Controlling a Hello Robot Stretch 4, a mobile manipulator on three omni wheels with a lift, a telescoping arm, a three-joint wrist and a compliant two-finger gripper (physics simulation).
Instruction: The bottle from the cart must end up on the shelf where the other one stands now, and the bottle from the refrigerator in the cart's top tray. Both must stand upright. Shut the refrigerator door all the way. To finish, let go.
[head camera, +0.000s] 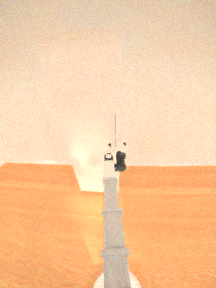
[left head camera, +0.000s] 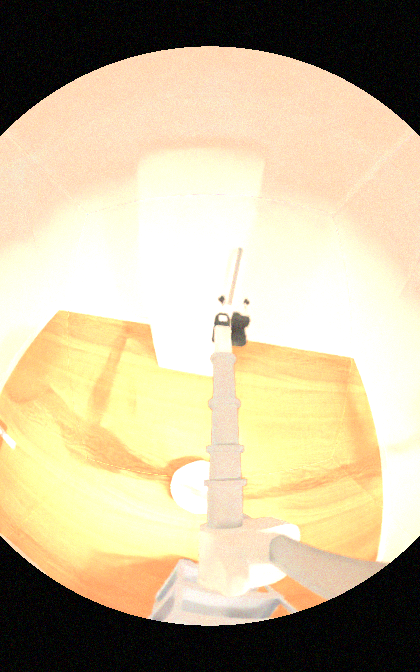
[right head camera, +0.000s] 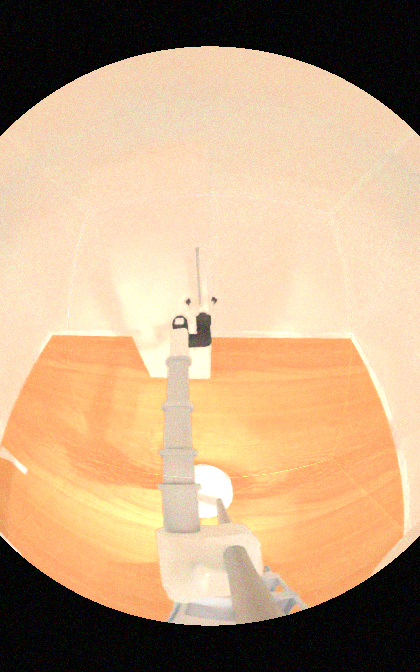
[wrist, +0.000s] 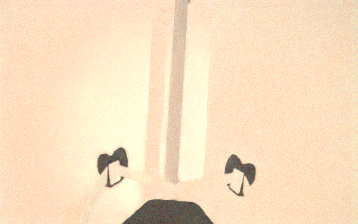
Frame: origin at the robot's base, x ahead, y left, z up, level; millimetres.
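Where they show: gripper, fingertip midpoint: (head camera: 116, 143) (wrist: 176, 163).
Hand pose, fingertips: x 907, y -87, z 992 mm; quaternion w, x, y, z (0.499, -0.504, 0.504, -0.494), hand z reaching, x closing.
After its pixels a point has its place.
The refrigerator (head camera: 90, 181) @[x 1050, y 274, z 273 mm] (left head camera: 175, 275) (right head camera: 150, 350) is a tall, pale, overexposed box against the back wall. Its long grey upright handle (head camera: 115, 127) @[x 949, y -79, z 1130 mm] (left head camera: 235, 275) (right head camera: 198, 272) (wrist: 177, 90) @[x 947, y -81, z 1082 mm] runs down the front. I cannot see a gap at the door, but the glare hides its edges. My gripper (head camera: 117, 144) @[x 907, y -87, z 992 mm] (left head camera: 234, 300) (right head camera: 201, 301) (wrist: 176, 163) @[x 907, y -87, z 992 mm] is open at the end of the extended arm, with its dark fingertips wide apart, one on each side of the handle's lower end in the wrist view. Nothing shows held between them. Neither bottle shows, and I cannot make out the cart.
The telescoping arm (head camera: 112, 230) @[x 216, y 2, z 1107 mm] (left head camera: 225, 425) (right head camera: 178, 425) reaches forward over the wooden floor (head camera: 165, 225) @[x 532, y -654, z -27 mm] (left head camera: 300, 415) (right head camera: 290, 415). A white round shape (left head camera: 189, 487) (right head camera: 217, 485) lies below it. Pale walls enclose the room. A white strip (left head camera: 7, 439) (right head camera: 14, 461) shows at the left edge.
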